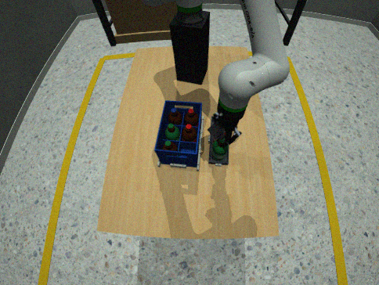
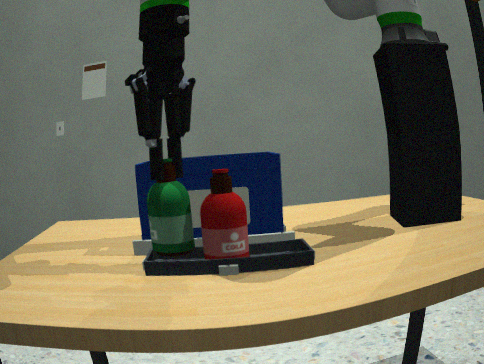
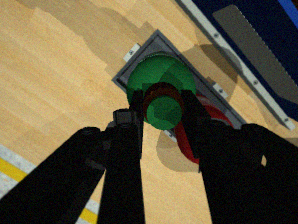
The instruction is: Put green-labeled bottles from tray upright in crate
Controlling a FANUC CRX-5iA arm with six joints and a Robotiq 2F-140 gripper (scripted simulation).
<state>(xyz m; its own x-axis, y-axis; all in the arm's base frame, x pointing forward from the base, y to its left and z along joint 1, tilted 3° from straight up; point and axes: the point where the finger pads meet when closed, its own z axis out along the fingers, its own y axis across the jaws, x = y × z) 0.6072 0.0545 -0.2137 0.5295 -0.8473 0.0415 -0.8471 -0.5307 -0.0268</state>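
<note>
The red cola bottle is 80 mm behind my hand, 20 mm to the left of it and 100 mm below it. From my hand the other things lie so: blue crate 110 mm behind, 180 mm to the right, 100 mm below; then tray 90 mm behind, 20 mm to the left, 170 mm below.
</note>
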